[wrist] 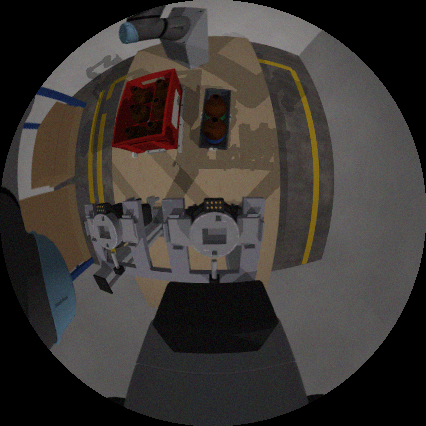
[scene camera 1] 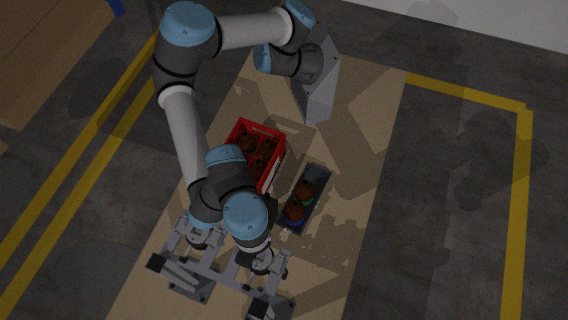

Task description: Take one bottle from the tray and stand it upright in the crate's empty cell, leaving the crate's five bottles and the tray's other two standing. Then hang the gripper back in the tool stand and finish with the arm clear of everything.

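Places are measured from the arm's base along level axes (x right, y ahead, z up), in centimetres.
Pixels of known places: arm's base, origin of its link: (scene camera 1: 310, 64).
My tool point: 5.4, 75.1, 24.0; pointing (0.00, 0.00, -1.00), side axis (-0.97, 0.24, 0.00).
Observation:
For each thing: its middle in the pictures, then the offset to it from my tool point, as dx, dy, dz. "spot": a spot on its surface instead.
- red crate, middle of its body: (scene camera 1: 248, 166) (wrist: 150, 111) +13.0, -37.6, -40.3
- dark tray, a spot on its surface: (scene camera 1: 320, 175) (wrist: 220, 94) spot: -14.1, -41.6, -48.6
- blue band, a spot on its surface: (wrist: 215, 131) (scene camera 1: 292, 214) spot: -6.0, -20.5, -37.2
- gripper's round coupling plate, a spot on its surface: (wrist: 215, 246) (scene camera 1: 257, 261) spot: +0.1, +1.5, -13.1
- second tool's coupling plate, a spot on its surface: (wrist: 114, 231) (scene camera 1: 207, 233) spot: +14.6, -3.8, -13.1
The red crate (scene camera 1: 274, 167) (wrist: 178, 107) holds several brown bottles (scene camera 1: 246, 142) (wrist: 156, 105), standing in its cells; the arm hides part of it in the scene view. The dark tray (scene camera 1: 320, 175) (wrist: 225, 95) holds two upright brown bottles, one with a green band (scene camera 1: 304, 190) (wrist: 215, 106) and one with a blue band (scene camera 1: 294, 211) (wrist: 215, 131). The tool stand (scene camera 1: 227, 281) (wrist: 177, 255) bears two tools. The gripper's round coupling plate (scene camera 1: 261, 261) (wrist: 215, 246) sits in the stand, apart from the arm's bare black tool end (wrist: 215, 315). The gripper's fingers are hidden below.
The second tool's coupling plate (scene camera 1: 197, 239) (wrist: 114, 231) sits in the neighbouring stand bay, close to the arm's wrist in the scene view. The robot's grey pedestal (scene camera 1: 320, 95) (wrist: 192, 45) stands behind the crate and tray. Yellow floor lines (scene camera 1: 520, 200) (wrist: 314, 165) run around the work area.

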